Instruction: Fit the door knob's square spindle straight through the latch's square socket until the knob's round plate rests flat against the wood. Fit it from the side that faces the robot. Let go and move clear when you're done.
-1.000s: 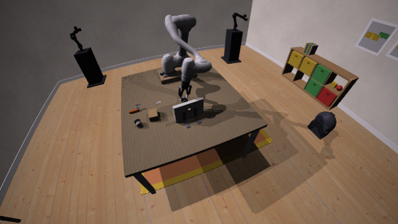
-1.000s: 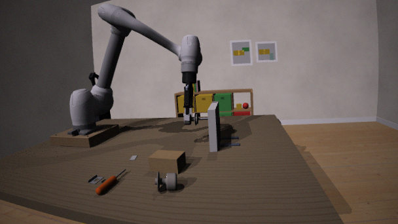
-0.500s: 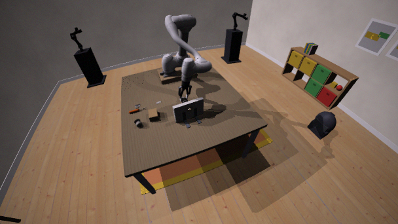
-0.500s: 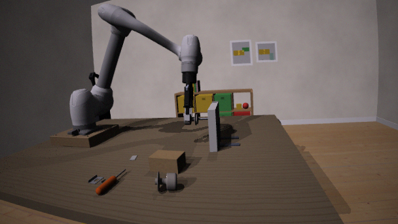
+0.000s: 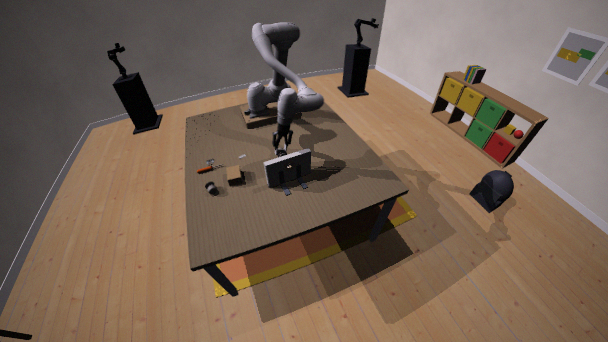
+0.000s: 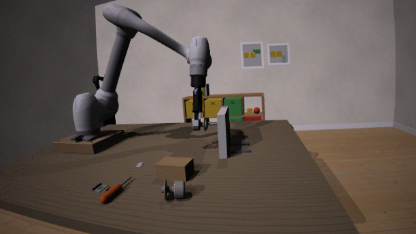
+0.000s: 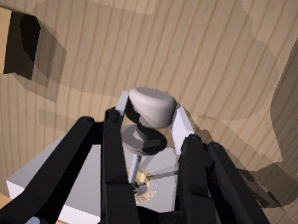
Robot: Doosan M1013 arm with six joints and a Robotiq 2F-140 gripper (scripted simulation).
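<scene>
Right now my hand is 130 mm short of the grey door panel, 10 mm to the right of it and 40 mm above it. From my hand the other things lie so: metal plate 200 mm behind, 260 mm to the right, 150 mm below; then wooden block 10 mm ahead, 340 mm to the right, 120 mm below; then screwdriver 140 mm behind, 510 mm to the right, 140 mm below.
</scene>
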